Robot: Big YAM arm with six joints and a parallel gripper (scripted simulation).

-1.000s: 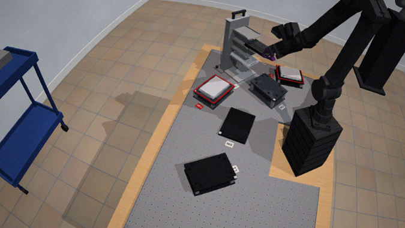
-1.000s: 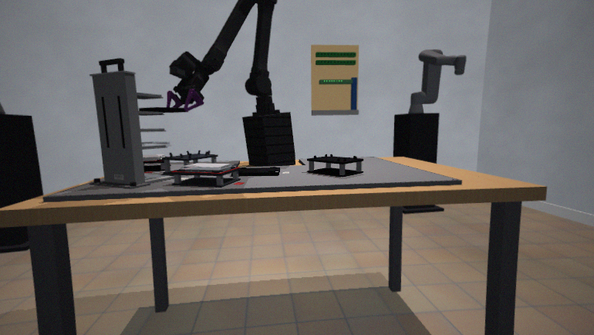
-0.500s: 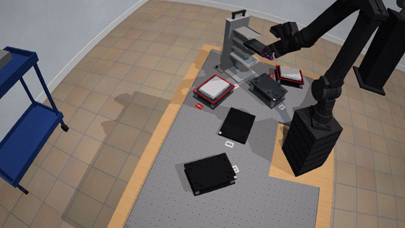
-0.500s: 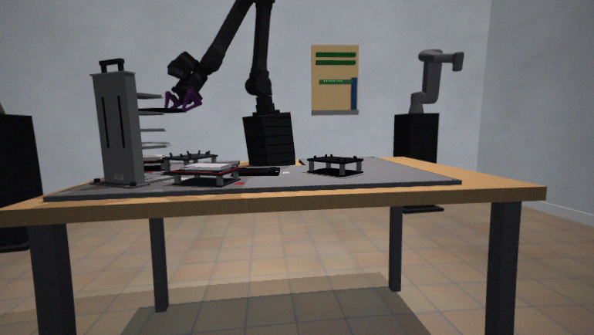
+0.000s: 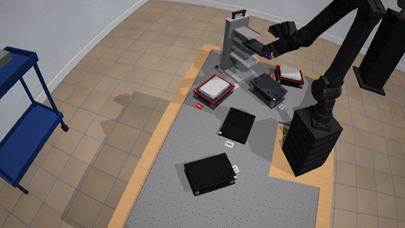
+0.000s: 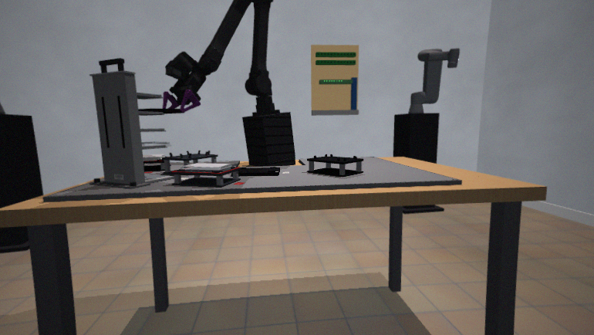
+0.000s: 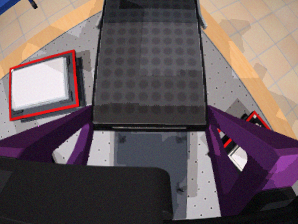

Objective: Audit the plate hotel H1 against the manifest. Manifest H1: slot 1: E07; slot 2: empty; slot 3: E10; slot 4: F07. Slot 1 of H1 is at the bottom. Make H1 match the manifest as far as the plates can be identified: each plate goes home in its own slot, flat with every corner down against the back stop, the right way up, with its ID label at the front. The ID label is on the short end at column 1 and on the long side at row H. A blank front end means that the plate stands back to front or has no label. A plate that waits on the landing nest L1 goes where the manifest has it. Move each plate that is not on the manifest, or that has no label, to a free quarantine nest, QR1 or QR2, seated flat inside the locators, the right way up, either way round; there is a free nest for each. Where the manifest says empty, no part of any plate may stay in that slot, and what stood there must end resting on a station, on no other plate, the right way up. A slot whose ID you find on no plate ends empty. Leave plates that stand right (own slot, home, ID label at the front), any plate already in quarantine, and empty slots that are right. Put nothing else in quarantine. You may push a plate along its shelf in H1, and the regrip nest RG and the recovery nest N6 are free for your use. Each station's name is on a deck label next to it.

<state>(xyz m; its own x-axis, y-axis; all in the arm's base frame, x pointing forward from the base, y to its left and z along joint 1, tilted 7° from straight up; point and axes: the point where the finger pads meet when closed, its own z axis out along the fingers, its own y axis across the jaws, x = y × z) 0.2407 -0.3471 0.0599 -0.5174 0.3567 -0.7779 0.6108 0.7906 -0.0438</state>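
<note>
The dark plate is 40 mm ahead of my hand, 30 mm to the right of it and 10 mm below it. The rest, counted from my hand: H1 deck label (230 mm below, 110 mm ahead, 30 mm to the left); then grey plate hotel H1 (160 mm ahead, 120 mm to the right, 70 mm below); then regrip nest (170 mm below, 50 mm behind, 40 mm to the left).
</note>
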